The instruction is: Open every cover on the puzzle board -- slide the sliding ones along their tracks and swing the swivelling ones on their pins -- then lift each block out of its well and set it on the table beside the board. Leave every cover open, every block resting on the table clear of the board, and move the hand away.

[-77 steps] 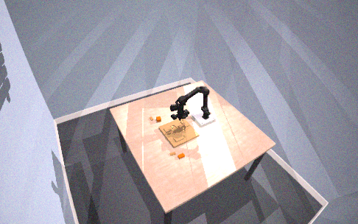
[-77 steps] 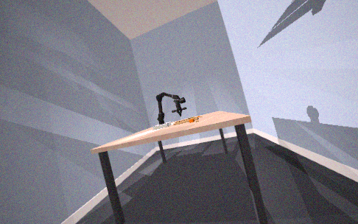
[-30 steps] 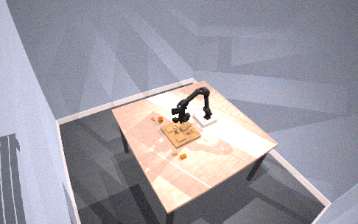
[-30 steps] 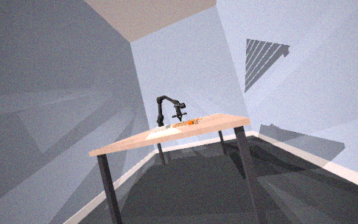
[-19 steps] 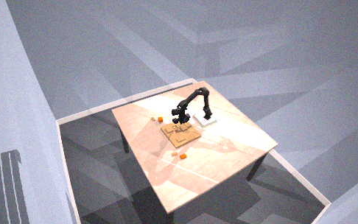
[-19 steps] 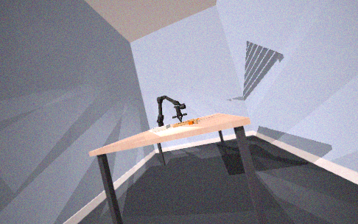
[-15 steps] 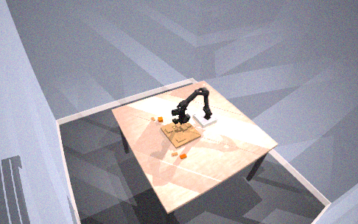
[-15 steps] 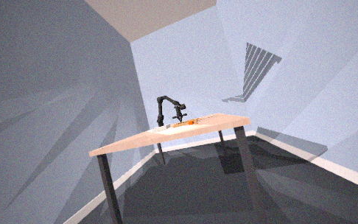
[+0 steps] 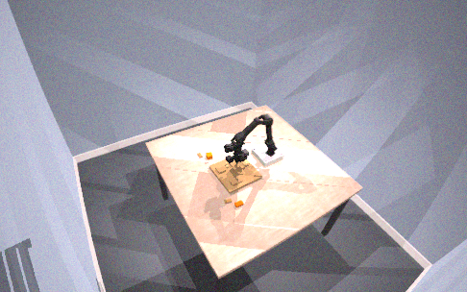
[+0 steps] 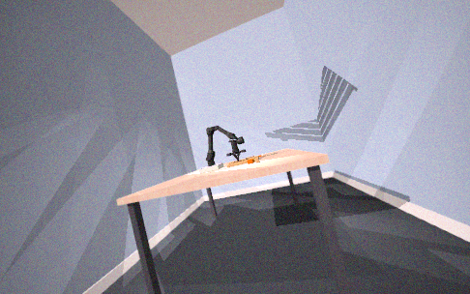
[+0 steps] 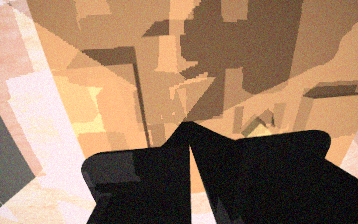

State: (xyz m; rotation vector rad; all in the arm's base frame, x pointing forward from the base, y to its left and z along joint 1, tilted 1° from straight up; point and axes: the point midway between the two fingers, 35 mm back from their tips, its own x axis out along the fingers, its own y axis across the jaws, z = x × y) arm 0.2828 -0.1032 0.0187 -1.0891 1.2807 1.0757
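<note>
The tan puzzle board lies 50 mm ahead of my gripper tip and 60 mm to the left of it. From my gripper tip the other things lie so: orange bit 240 mm ahead, 280 mm to the left, 20 mm below.
</note>
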